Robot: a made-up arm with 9 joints. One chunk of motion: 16 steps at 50 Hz.
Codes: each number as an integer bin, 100 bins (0 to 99) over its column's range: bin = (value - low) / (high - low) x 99, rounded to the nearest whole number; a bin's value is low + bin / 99 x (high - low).
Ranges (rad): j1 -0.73..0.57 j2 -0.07..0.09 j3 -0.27..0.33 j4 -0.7..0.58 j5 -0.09..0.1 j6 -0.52..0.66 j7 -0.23..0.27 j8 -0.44..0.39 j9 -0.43..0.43
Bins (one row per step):
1: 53 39 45 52 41 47 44 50 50
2: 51 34 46 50 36 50 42 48 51
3: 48 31 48 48 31 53 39 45 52
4: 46 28 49 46 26 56 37 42 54
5: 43 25 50 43 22 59 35 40 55
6: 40 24 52 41 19 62 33 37 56
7: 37 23 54 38 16 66 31 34 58
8: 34 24 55 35 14 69 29 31 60
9: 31 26 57 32 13 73 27 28 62
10: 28 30 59 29 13 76 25 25 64
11: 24 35 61 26 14 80 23 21 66
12: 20 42 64 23 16 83 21 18 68
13: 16 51 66 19 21 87 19 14 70
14: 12 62 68 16 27 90 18 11 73
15: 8 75 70 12 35 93 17 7 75
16: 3 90 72 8 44 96 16 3 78
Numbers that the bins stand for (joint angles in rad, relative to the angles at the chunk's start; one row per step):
1: -0.0340 -0.0070 0.0027 -0.0277 -0.0113 0.0402 -0.0078 -0.0208 0.0043
2: -0.0603 -0.0151 0.0088 -0.0535 -0.0209 0.0760 -0.0179 -0.0376 0.0130
3: -0.0997 -0.0199 0.0209 -0.0794 -0.0305 0.1117 -0.0330 -0.0627 0.0217
4: -0.1260 -0.0247 0.0270 -0.1053 -0.0401 0.1475 -0.0431 -0.0879 0.0391
5: -0.1654 -0.0296 0.0330 -0.1440 -0.0478 0.1832 -0.0532 -0.1046 0.0478
6: -0.2047 -0.0312 0.0452 -0.1699 -0.0535 0.2190 -0.0633 -0.1298 0.0565
7: -0.2441 -0.0328 0.0573 -0.2087 -0.0593 0.2667 -0.0734 -0.1549 0.0738
8: -0.2835 -0.0312 0.0633 -0.2475 -0.0631 0.3024 -0.0835 -0.1801 0.0912
9: -0.3229 -0.0280 0.0755 -0.2863 -0.0651 0.3501 -0.0936 -0.2053 0.1086
10: -0.3623 -0.0215 0.0876 -0.3251 -0.0651 0.3859 -0.1037 -0.2304 0.1260
11: -0.4148 -0.0134 0.0997 -0.3638 -0.0631 0.4335 -0.1138 -0.2639 0.1433
12: -0.4674 -0.0021 0.1179 -0.4026 -0.0593 0.4693 -0.1239 -0.2891 0.1607
13: -0.5199 0.0124 0.1300 -0.4543 -0.0497 0.5170 -0.1340 -0.3226 0.1781
14: -0.5724 0.0302 0.1421 -0.4931 -0.0382 0.5527 -0.1391 -0.3478 0.2041
15: -0.6249 0.0512 0.1542 -0.5448 -0.0228 0.5885 -0.1441 -0.3813 0.2215
16: -0.6906 0.0755 0.1664 -0.5966 -0.0056 0.6242 -0.1492 -0.4148 0.2476

